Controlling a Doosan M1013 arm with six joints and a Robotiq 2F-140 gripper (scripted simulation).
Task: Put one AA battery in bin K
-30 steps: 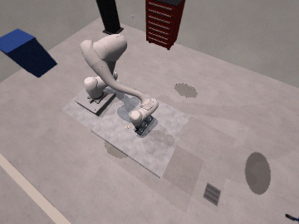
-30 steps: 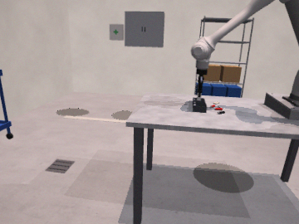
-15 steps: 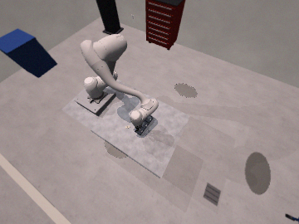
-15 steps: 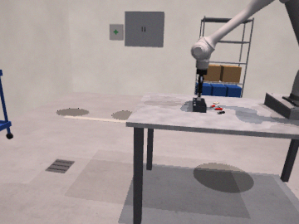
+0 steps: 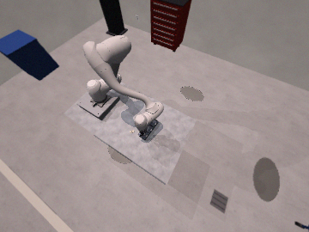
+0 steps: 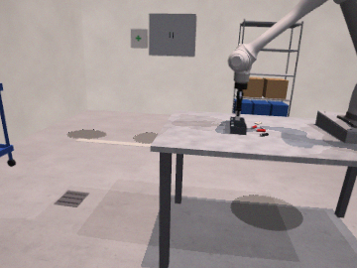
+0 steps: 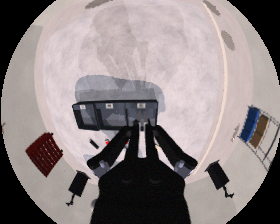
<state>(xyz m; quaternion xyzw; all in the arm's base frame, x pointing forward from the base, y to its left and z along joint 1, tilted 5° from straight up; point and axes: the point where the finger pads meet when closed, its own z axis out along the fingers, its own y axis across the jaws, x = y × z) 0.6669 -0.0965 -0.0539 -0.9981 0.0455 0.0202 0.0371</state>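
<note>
Right now my hand is 21 cm to the right of the dark AA battery, 11 cm past it and 4 cm above it. From my hand the other things lie so: white piece: 14 cm behind, 4 cm below, 3 cm to the right.
</note>
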